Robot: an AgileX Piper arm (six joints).
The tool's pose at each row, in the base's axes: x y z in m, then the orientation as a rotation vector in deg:
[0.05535, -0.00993, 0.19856, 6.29, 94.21, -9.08]
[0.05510, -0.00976, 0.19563, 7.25, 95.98, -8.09]
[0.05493, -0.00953, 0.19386, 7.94, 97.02, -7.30]
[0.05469, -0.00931, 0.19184, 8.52, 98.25, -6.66]
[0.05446, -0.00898, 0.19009, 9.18, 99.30, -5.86]
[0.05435, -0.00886, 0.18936, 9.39, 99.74, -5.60]
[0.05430, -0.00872, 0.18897, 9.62, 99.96, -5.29]
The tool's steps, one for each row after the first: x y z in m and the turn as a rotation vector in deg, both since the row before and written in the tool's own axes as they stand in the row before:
[0.00294, 0.00023, -0.00006, -0.13, 1.86, 1.07]
[0.00178, 0.00023, -0.00002, -0.14, 1.11, 0.83]
[0.00204, 0.00018, -0.00002, -0.10, 1.29, 0.65]
[0.00177, 0.00027, -0.00002, -0.16, 1.12, 0.80]
[0.00074, 0.00008, 0.00000, -0.05, 0.46, 0.25]
[0.00040, 0.00012, 0.00000, -0.08, 0.25, 0.31]

